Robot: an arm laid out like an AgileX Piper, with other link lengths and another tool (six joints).
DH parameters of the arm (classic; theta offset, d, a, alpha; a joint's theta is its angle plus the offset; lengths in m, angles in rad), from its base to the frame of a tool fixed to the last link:
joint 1: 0 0.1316 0 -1.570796
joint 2: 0.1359 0 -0.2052 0
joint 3: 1.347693 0 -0.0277 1.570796
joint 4: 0 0.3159 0 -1.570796
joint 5: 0 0 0 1.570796
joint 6: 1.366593 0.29 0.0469 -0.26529
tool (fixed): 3.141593 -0.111 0 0
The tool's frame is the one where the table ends.
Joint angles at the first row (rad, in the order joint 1, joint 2, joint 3, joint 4, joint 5, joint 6):
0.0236 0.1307 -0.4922 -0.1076 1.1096 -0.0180
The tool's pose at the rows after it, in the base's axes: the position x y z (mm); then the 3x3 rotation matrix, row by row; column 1 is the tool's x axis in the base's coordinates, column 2 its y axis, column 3 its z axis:
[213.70 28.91 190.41], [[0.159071 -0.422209 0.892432], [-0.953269 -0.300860 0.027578], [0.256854 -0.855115 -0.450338]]
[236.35 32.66 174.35], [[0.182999 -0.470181 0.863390], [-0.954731 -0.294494 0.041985], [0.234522 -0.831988 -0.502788]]
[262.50 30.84 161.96], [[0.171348 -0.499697 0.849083], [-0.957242 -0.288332 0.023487], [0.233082 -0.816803 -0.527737]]
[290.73 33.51 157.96], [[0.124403 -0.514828 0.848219], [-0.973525 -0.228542 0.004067], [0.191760 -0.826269 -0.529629]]
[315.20 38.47 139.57], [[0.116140 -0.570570 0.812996], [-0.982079 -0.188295 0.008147], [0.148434 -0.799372 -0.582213]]
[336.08 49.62 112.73], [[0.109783 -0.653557 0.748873], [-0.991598 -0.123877 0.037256], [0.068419 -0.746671 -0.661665]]
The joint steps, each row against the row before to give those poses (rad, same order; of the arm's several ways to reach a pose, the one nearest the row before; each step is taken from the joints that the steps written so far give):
0.0000 0.1531 -0.0334 0.0269 -0.0577 -0.0247
0.0000 0.1746 -0.0361 0.0160 -0.0790 0.0001
0.0000 0.1716 -0.0528 -0.0248 -0.0879 0.0319
0.0000 0.1580 -0.0742 -0.0104 -0.0768 0.0774
0.0000 0.1922 -0.0842 0.0182 -0.0435 0.0297
0.0000 0.2128 -0.0986 0.0677 -0.0120 0.0080

